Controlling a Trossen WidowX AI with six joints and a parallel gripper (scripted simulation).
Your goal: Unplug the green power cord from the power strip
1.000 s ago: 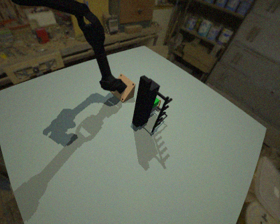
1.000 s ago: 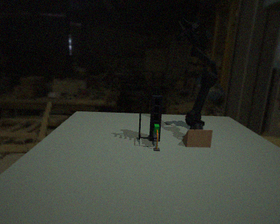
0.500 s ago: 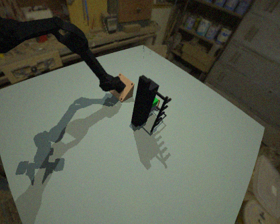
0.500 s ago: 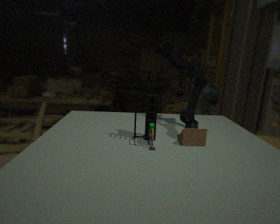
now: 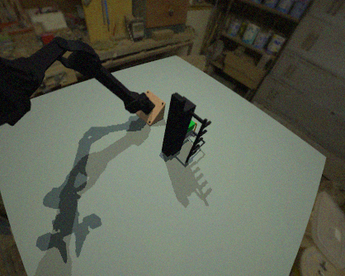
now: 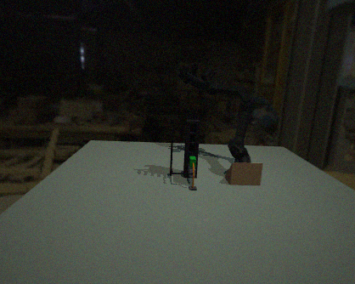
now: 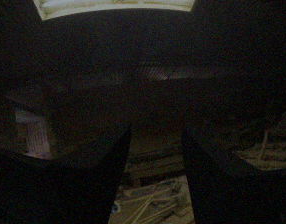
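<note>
My gripper tip is 52 cm to the right of the green plug, 38 cm above it and 9 cm past it.
</note>
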